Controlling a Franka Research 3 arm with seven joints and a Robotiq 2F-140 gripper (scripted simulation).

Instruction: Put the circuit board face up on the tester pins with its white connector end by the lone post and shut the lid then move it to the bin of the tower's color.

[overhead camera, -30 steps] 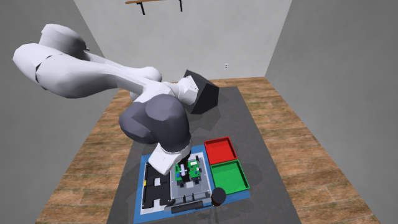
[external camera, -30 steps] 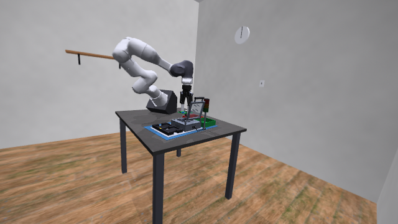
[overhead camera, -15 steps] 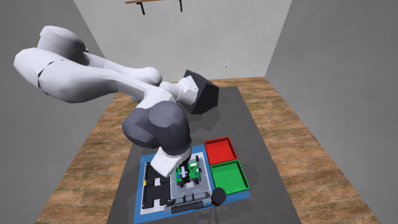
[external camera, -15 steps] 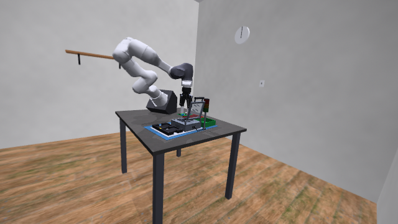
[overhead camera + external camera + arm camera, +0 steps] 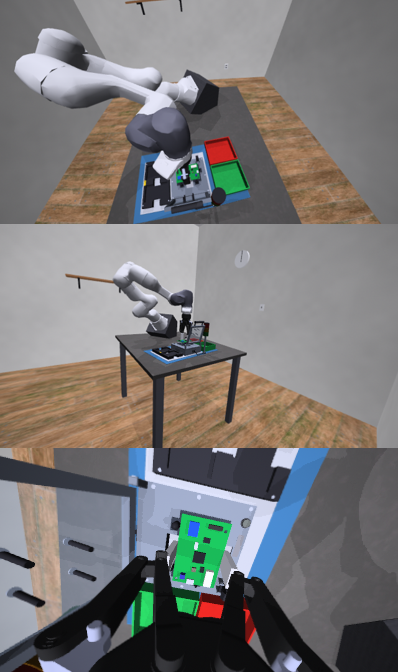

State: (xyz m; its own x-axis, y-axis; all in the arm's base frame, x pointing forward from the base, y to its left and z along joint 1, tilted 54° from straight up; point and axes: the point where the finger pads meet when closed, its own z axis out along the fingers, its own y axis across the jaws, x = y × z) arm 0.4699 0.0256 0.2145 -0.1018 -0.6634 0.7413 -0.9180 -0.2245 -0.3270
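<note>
My hand is 20 mm above the green circuit board. From my hand the other things lie so: latch hook: 70 mm to the left, 50 mm behind, 20 mm below; then clear lid: 120 mm ahead, 70 mm above, 10 mm to the right; then dark plate: 40 mm below, 10 mm to the left, 10 mm ahead.
</note>
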